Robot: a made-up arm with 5 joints.
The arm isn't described. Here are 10 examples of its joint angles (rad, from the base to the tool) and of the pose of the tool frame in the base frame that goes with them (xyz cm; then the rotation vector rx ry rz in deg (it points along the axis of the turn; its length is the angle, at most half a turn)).
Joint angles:
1: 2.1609 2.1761 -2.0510 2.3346 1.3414
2: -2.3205 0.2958 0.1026 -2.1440 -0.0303
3: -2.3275 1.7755 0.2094 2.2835 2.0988
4: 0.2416 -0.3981 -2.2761 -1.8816 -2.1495
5: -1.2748 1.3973 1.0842 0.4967 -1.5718
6: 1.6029 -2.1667 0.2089 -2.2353 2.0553
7: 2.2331 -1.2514 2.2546 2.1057 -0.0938
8: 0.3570 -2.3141 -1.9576 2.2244 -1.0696
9: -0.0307 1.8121 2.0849 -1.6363 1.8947
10: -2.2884 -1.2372 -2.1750 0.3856 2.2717
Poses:
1: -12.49 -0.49 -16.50 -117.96 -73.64 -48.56
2: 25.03 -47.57 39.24 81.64 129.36 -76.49
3: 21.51 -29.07 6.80 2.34 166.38 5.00
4: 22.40 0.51 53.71 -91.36 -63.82 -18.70
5: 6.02 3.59 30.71 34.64 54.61 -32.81
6: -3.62 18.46 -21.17 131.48 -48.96 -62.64
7: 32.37 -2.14 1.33 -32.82 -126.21 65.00
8: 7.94 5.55 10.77 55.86 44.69 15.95
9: 22.20 -22.10 27.71 78.83 19.19 44.24
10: 34.31 -36.16 4.51 40.98 102.56 -112.45
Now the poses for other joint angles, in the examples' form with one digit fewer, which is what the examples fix.
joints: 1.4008 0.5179 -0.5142 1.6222 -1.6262
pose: 7.0 28.5 8.6 -136.3 75.7 40.7
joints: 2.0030 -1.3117 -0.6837 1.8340 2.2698
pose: 12.8 -0.7 -16.1 5.5 -71.0 27.9
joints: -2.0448 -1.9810 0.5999 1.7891 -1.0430
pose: 22.2 -7.8 18.8 12.0 50.0 -142.2
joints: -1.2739 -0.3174 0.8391 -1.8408 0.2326
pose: 6.7 25.7 40.5 -1.6 17.1 -87.2
